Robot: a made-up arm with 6 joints.
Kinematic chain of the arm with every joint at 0, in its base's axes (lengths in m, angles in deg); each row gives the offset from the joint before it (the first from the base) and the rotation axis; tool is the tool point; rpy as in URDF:
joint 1: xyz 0 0 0.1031 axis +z
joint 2: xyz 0 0 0 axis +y
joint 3: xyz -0.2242 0 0.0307 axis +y
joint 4: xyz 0.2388 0 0.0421 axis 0.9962 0 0.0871
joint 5: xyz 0 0 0 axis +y
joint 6: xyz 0.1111 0 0.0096 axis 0.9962 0 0.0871
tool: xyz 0 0 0 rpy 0 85 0
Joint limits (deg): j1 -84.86..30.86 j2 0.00..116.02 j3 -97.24..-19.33 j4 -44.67..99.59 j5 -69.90..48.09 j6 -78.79..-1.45
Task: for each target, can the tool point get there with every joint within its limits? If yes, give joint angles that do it. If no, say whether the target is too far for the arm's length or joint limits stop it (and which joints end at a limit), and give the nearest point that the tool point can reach.
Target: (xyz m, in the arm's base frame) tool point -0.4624 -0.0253 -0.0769
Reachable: no: joint limits stop it (at a limit: joint 1, joint 2, joint 3, joint 4, joint 5) | nearest point -0.0919 -0.1301 0.0111 | short by 0.395 m
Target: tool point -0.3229 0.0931 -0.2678
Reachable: no: joint limits stop it (at a limit: joint 1, joint 2, joint 3, joint 4, joint 5) | nearest point -0.0511 -0.0836 -0.0236 | short by 0.406 m
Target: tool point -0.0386 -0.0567 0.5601
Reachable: yes | joints -75.08 42.31 -88.73 82.23 -28.10 -53.16
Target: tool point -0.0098 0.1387 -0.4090
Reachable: no: joint limits stop it (at a limit: joint 1, joint 2, joint 3) | nearest point 0.0900 0.0873 -0.0572 | short by 0.369 m
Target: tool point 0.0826 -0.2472 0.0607
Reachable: yes | joints -69.34 89.47 -31.15 61.57 -5.84 -7.43
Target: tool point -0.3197 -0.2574 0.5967
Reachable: no: too far | nearest point -0.2621 -0.1862 0.4923 | short by 0.139 m
